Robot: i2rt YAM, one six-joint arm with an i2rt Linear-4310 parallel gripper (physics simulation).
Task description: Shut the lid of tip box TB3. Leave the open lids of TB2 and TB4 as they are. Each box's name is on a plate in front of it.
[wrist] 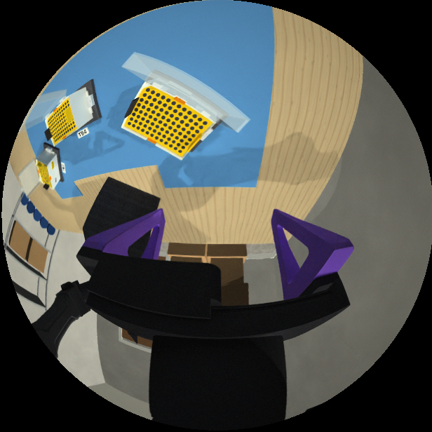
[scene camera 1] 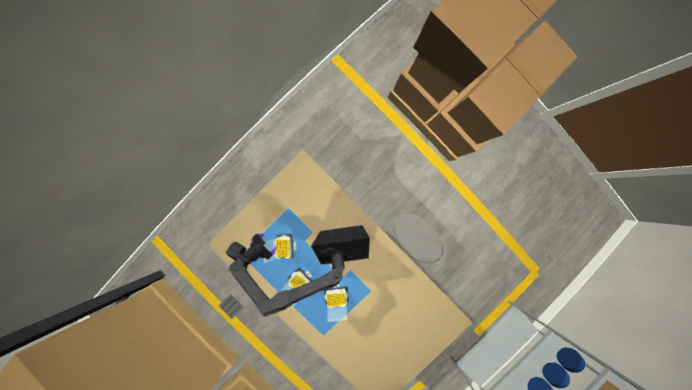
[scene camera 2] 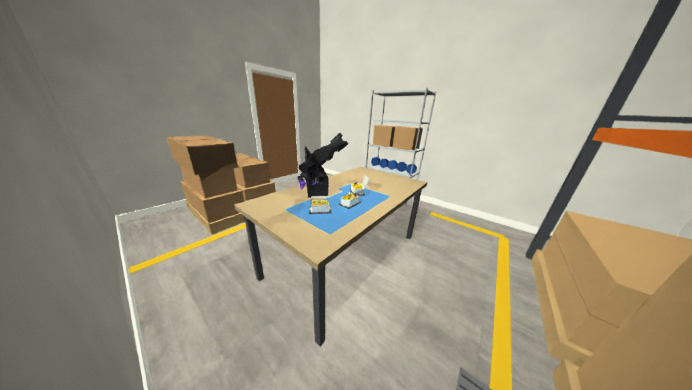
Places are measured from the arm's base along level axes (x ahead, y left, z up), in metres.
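Where they show: gripper, between the fingertips: (scene camera 1: 270,240) (scene camera 2: 307,186); arm's base, origin of its link: (scene camera 1: 337,254).
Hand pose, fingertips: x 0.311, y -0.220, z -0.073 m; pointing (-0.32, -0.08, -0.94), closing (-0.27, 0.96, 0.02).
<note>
Things, the pixels of their top centre, and the offset from my fingertips. "spot": a spot on its surface instead. Level surfaces: height alone.
- Tip box TB3, a spot on its surface: (scene camera 2: 320,205) spot: 0.071 m ahead, 0.059 m left, 0.121 m down
- Tip box TB4, a spot on its surface: (scene camera 2: 350,200) spot: 0.091 m ahead, 0.294 m left, 0.127 m down
- Tip box TB2, a spot on its surface: (scene camera 2: 356,190) spot: 0.112 m ahead, 0.327 m left, 0.046 m down
- blue mat, height of its surface: 0.192 m down
- wooden table, height of its surface: 0.195 m down
Tip box TB3 (scene camera 1: 283,247) (scene camera 2: 320,205) (wrist: 167,122), white with a yellow perforated rack, is the box nearest the gripper. Its clear lid (wrist: 192,87) is open, raised along the far side in the wrist view; its name plate is not readable. Tip box TB4 (scene camera 1: 298,280) (scene camera 2: 350,200) (wrist: 62,120) stands in the middle with its clear lid (wrist: 45,107) open. Tip box TB2 (scene camera 1: 336,298) (scene camera 2: 356,189) (wrist: 47,169) is farthest, its lid (scene camera 1: 337,314) (scene camera 2: 366,182) (wrist: 28,176) open. My gripper (scene camera 1: 267,243) (scene camera 2: 308,182) (wrist: 217,214) is open and empty, above the table near TB3, apart from it.
The boxes stand on a blue mat (scene camera 1: 323,325) (scene camera 2: 330,225) (wrist: 225,30) on the wooden table (scene camera 1: 400,345) (scene camera 2: 280,230) (wrist: 315,65). The black arm base (scene camera 1: 345,242) (scene camera 2: 318,187) (wrist: 117,207) stands beside the mat. Cardboard boxes (scene camera 1: 485,30) (scene camera 2: 210,170) are stacked on the floor beyond.
</note>
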